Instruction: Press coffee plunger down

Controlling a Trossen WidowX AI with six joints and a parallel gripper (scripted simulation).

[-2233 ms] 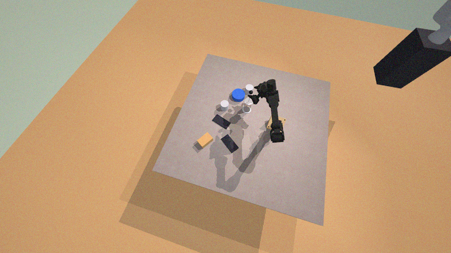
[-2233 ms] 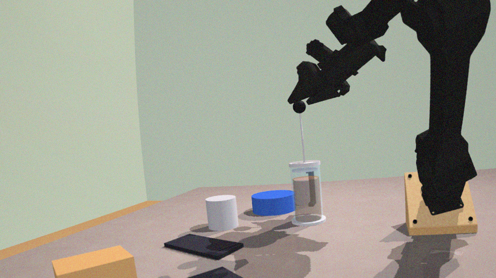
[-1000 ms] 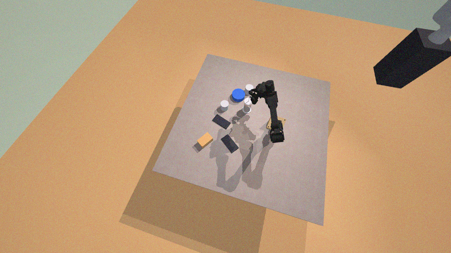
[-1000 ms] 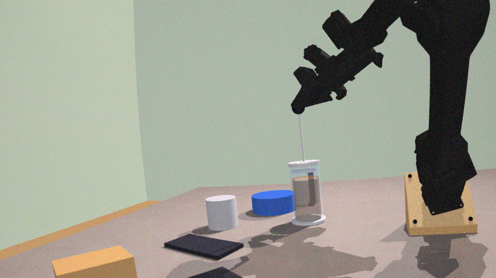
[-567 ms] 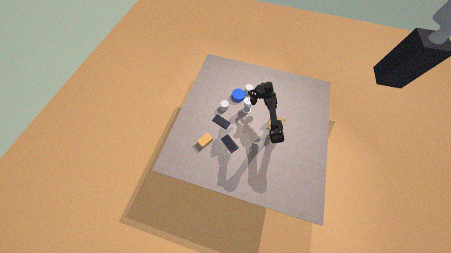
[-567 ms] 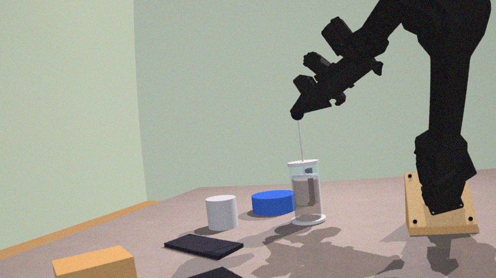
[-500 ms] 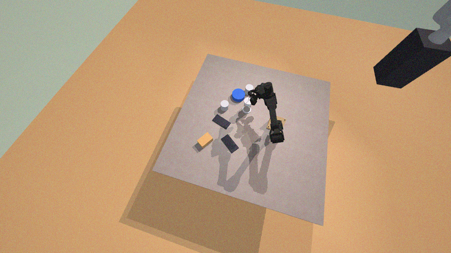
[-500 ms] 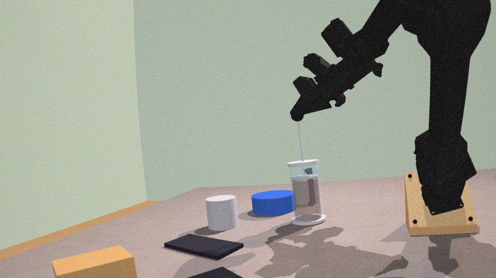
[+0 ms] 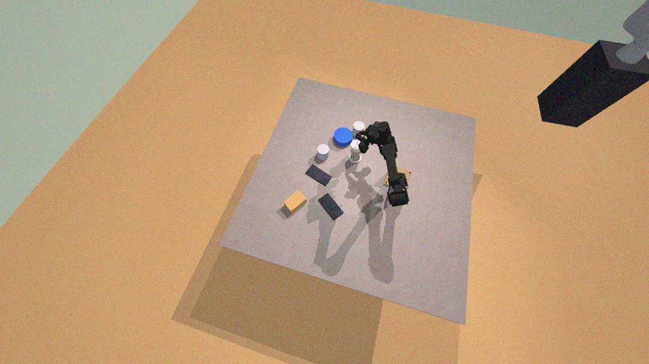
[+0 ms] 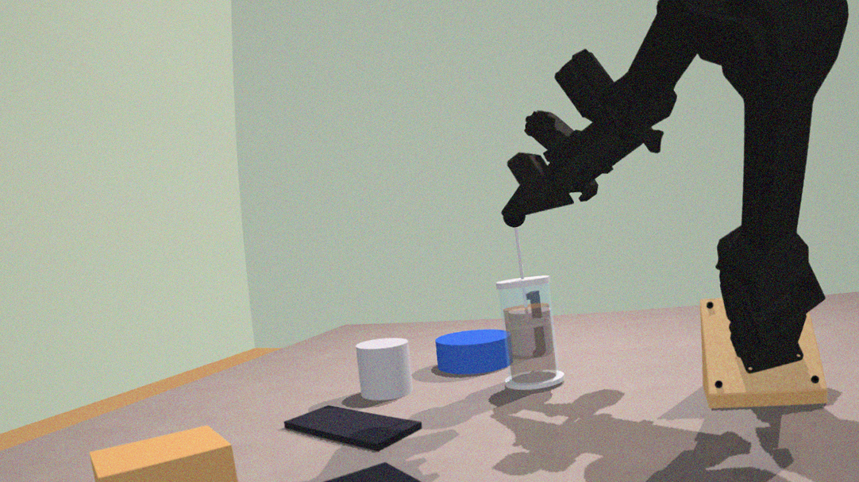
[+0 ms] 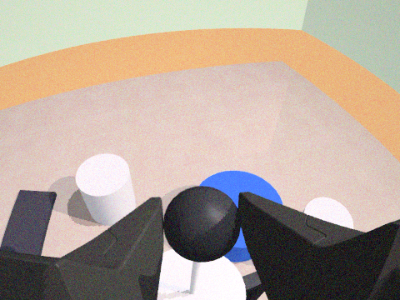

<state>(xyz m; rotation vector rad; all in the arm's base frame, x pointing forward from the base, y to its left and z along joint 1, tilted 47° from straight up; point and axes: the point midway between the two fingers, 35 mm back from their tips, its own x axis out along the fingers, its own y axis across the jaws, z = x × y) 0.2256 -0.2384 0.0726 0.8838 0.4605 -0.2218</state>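
Now: the coffee press 10 mm behind my gripper tip, 10 mm to the right of it and 120 mm below it.
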